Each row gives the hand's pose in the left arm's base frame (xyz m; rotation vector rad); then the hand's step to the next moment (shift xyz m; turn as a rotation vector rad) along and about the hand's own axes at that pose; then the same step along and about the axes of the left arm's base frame.
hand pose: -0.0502 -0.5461 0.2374 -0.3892 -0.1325 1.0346
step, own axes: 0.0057 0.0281 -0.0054 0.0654 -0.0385 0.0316
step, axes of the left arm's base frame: -0.0183 0.0162 -0.0160 0.0554 0.0467 0.0388
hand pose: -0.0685 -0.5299 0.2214 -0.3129 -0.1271 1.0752
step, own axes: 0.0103 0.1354 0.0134 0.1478 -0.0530 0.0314
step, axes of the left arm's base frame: -0.1128 0.0707 -0.0301 0.1067 0.1128 0.0390
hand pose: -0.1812 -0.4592 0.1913 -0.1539 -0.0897 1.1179
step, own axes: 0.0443 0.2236 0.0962 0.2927 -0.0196 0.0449
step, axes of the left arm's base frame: -0.1935 0.1432 0.0570 0.1382 0.2586 0.0459
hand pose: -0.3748 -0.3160 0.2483 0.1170 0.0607 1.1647
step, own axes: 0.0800 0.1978 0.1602 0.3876 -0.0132 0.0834
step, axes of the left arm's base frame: -0.1316 0.1409 0.1844 0.1739 0.3460 0.0861
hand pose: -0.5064 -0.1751 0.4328 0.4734 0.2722 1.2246
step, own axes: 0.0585 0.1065 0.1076 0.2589 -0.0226 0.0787
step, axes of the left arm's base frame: -0.0218 0.0613 0.1487 0.1379 0.2229 0.0709
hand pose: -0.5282 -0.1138 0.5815 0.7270 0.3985 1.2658
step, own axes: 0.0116 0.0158 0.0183 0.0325 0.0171 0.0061
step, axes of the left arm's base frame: 0.0036 0.0080 0.0253 0.0006 0.0315 0.0199
